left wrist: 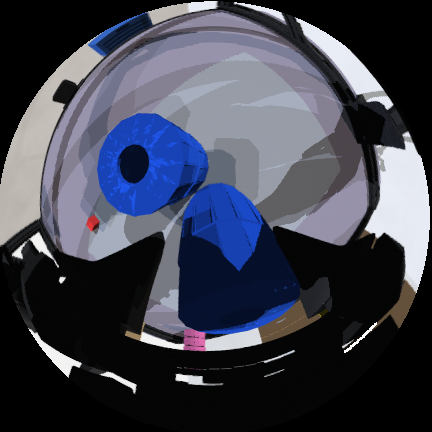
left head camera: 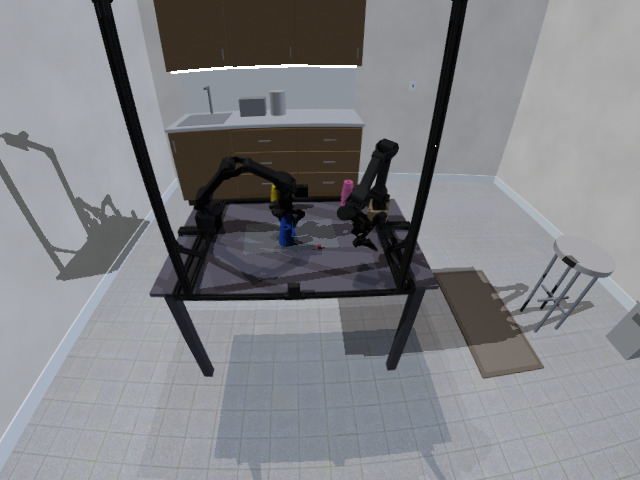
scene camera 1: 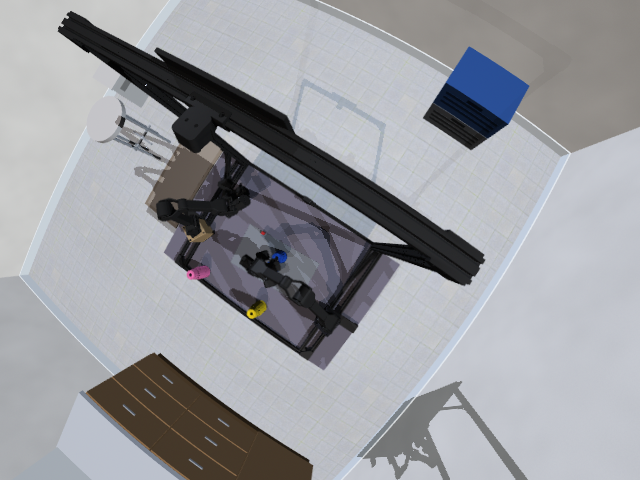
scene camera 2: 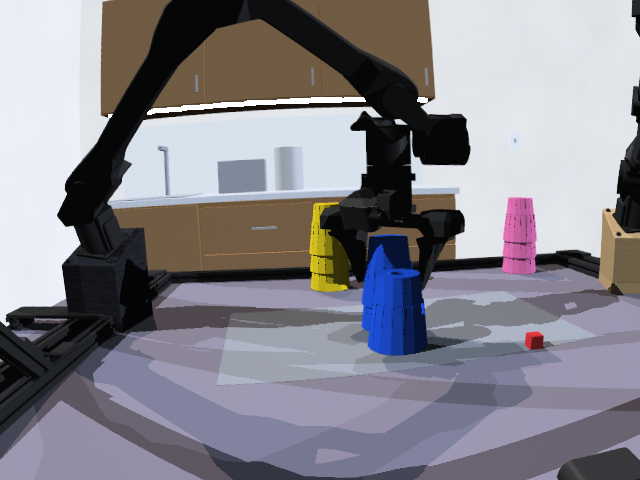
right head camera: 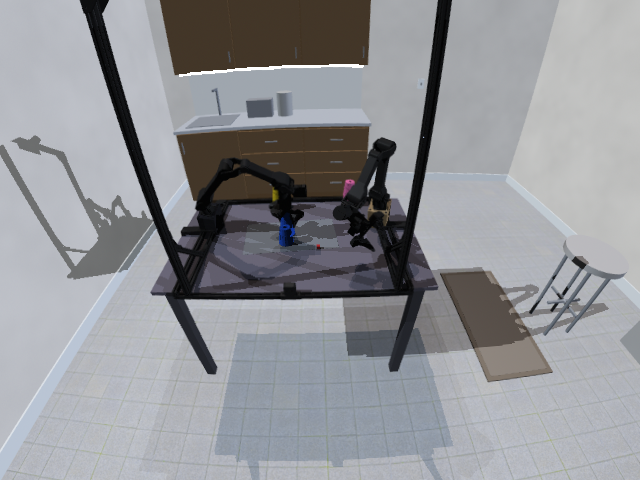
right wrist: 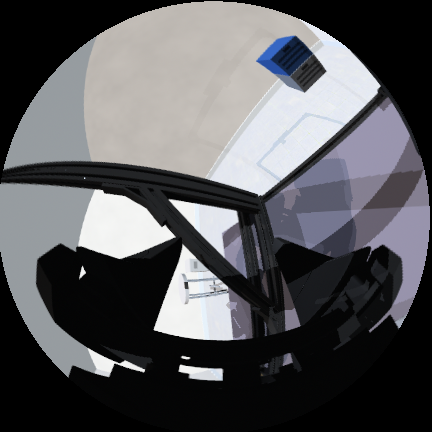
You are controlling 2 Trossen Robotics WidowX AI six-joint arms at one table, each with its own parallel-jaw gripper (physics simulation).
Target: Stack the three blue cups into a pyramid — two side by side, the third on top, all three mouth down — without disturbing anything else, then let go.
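Frame: origin at the left arm's base, x right, y ahead, z up, level; centimetres.
Seen in the pictures: left gripper, fingertip midpoint: [left wrist: 219, 234] [left head camera: 287, 224] [right head camera: 287, 224]; right gripper, fingertip midpoint: [left head camera: 383, 244] [scene camera 1: 235, 178] [right head camera: 380, 244] [right wrist: 228, 242]; left arm's base, link origin: [left head camera: 206, 209] [scene camera 1: 327, 323] [scene camera 2: 103, 245] [right head camera: 208, 210]; right arm's base, link origin: [left head camera: 379, 205] [scene camera 1: 193, 230] [scene camera 2: 634, 222] [right head camera: 379, 204].
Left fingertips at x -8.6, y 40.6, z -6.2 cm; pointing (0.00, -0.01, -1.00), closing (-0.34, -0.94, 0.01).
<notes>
Pixels of each thing's top centre, then the offset from my left fingertips to it.
- blue cup, top centre: [left wrist: 125, 158] [scene camera 2: 399, 273] [left head camera: 285, 227] [right head camera: 285, 227] [scene camera 1: 277, 257] dx +7.0, dy +2.2, dz +3.2 cm
- taller blue stack, top centre: [left wrist: 234, 315] [scene camera 2: 389, 237] [left head camera: 286, 213] [right head camera: 286, 213] dx +0.0, dy +0.0, dz +6.4 cm
- red cube, top centre: [scene camera 2: 534, 334] [left wrist: 89, 224] [left head camera: 319, 245] dx +6.4, dy +18.5, dz -4.0 cm
- yellow cup stack, top centre: [scene camera 2: 326, 203] [scene camera 1: 252, 313] [left head camera: 275, 185] dx -19.8, dy -14.2, dz +9.6 cm
- pink cup stack, top centre: [scene camera 2: 519, 197] [right head camera: 350, 181] [left head camera: 348, 181] [scene camera 1: 189, 275] dx -37.7, dy +22.0, dz +9.6 cm
One blue cup [left head camera: 285, 237] [right head camera: 285, 236] [scene camera 2: 398, 320] [left wrist: 145, 145] stands mouth down on a pale sheet [scene camera 2: 258, 356]. Close behind it in scene camera 2, a taller blue stack [scene camera 2: 387, 250] [left wrist: 225, 280] stands mouth down; it looks like two nested cups, its lower part partly hidden by the front cup. My left gripper [scene camera 2: 392, 283] [left wrist: 219, 234] is open, pointing down, with its fingers on either side of the upper part of this stack, not closed on it. My right gripper [left head camera: 364, 240] [right wrist: 228, 242] is open and empty, off toward the right side of the table in the left head camera.
A red cube [left head camera: 319, 246] [scene camera 2: 534, 340] [left wrist: 93, 223] lies right of the cups in scene camera 2. A yellow cup stack [scene camera 1: 256, 308] [scene camera 2: 321, 253] and a pink cup stack [scene camera 1: 199, 272] [scene camera 2: 519, 237] stand at the back. A wooden block [scene camera 2: 612, 258] is under the right arm's base.
</notes>
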